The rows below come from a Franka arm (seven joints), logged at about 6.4 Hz.
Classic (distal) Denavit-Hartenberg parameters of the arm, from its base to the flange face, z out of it. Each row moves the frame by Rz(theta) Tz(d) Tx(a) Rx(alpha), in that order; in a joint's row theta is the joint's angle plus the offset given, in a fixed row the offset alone. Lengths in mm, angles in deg.
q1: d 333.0; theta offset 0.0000; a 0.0; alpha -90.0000
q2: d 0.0; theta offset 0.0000; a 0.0; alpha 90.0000
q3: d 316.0; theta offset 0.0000; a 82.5; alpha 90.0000
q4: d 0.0; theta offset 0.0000; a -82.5; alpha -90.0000
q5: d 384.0; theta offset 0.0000; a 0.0; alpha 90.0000
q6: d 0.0; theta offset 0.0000; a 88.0; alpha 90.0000
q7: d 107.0; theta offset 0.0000; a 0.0; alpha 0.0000
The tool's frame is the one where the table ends.
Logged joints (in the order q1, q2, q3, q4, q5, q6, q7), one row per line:
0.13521, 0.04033, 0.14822, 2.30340, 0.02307, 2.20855, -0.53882
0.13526, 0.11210, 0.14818, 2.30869, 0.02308, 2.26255, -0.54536
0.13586, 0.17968, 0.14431, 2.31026, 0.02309, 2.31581, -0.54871
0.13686, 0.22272, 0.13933, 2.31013, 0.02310, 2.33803, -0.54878
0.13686, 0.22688, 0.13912, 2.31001, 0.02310, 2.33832, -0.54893
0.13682, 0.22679, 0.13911, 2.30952, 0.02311, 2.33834, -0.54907
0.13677, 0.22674, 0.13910, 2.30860, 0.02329, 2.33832, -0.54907
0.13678, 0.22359, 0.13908, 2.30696, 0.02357, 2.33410, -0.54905
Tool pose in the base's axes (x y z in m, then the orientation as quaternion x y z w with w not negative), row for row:
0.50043, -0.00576, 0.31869, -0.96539, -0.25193, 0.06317, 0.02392
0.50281, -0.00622, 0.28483, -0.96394, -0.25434, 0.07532, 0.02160
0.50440, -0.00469, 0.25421, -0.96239, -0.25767, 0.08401, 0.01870
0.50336, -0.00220, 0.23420, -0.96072, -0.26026, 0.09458, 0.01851
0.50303, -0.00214, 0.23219, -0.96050, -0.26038, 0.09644, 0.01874
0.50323, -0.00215, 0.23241, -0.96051, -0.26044, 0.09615, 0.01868
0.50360, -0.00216, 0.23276, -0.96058, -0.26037, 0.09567, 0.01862
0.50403, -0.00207, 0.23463, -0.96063, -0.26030, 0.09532, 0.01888
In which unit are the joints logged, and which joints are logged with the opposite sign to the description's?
The joints are logged in radians. Opposite sign: q3, q4.
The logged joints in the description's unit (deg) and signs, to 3 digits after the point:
7.747, 2.311, -8.492, -131.975, 1.322, 126.541, -30.872
7.750, 6.423, -8.490, -132.278, 1.322, 129.635, -31.247
7.784, 10.295, -8.268, -132.368, 1.323, 132.686, -31.439
7.842, 12.761, -7.983, -132.361, 1.324, 133.959, -31.443
7.842, 12.999, -7.971, -132.354, 1.324, 133.976, -31.451
7.839, 12.994, -7.970, -132.326, 1.324, 133.977, -31.459
7.836, 12.991, -7.970, -132.273, 1.334, 133.976, -31.459
7.837, 12.811, -7.969, -132.179, 1.350, 133.734, -31.458

